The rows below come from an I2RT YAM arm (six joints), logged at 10 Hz.
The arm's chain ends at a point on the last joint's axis. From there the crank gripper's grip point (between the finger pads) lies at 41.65 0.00 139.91 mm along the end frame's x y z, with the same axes.
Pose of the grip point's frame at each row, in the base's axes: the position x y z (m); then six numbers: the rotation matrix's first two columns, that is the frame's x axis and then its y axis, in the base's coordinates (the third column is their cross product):
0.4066 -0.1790 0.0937 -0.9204 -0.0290 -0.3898 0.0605 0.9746 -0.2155
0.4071 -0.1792 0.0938 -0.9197 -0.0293 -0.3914 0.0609 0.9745 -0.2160
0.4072 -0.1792 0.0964 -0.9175 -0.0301 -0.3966 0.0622 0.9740 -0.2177
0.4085 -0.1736 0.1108 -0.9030 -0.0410 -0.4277 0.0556 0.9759 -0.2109
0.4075 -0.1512 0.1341 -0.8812 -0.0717 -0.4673 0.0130 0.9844 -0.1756
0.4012 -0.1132 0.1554 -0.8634 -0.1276 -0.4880 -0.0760 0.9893 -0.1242
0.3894 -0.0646 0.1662 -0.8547 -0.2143 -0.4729 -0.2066 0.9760 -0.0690
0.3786 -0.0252 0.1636 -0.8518 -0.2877 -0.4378 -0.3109 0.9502 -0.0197
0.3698 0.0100 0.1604 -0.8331 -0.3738 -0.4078 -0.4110 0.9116 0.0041
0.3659 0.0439 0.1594 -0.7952 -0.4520 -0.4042 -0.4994 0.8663 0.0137
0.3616 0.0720 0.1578 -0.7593 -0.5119 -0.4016 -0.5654 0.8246 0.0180
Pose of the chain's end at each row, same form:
0.3909 -0.1467 0.2352 -0.9204 -0.0290 -0.3898 0.0605 0.9746 -0.2155
0.3912 -0.1469 0.2352 -0.9197 -0.0293 -0.3914 0.0609 0.9745 -0.2160
0.3905 -0.1465 0.2377 -0.9175 -0.0301 -0.3966 0.0622 0.9740 -0.2177
0.3865 -0.1419 0.2516 -0.9030 -0.0410 -0.4277 0.0556 0.9759 -0.2109
0.3781 -0.1257 0.2748 -0.8812 -0.0717 -0.4673 0.0130 0.9844 -0.1756
0.3674 -0.0981 0.2966 -0.8634 -0.1276 -0.4880 -0.0760 0.9893 -0.1242
0.3584 -0.0611 0.3088 -0.8547 -0.2143 -0.4729 -0.2066 0.9760 -0.0690
0.3551 -0.0299 0.3076 -0.8518 -0.2877 -0.4378 -0.3109 0.9502 -0.0197
0.3527 0.0016 0.3051 -0.8331 -0.3738 -0.4078 -0.4110 0.9116 0.0041
0.3509 0.0330 0.3042 -0.7952 -0.4520 -0.4042 -0.4994 0.8663 0.0137
0.3482 0.0596 0.3026 -0.7593 -0.5119 -0.4016 -0.5654 0.8246 0.0180

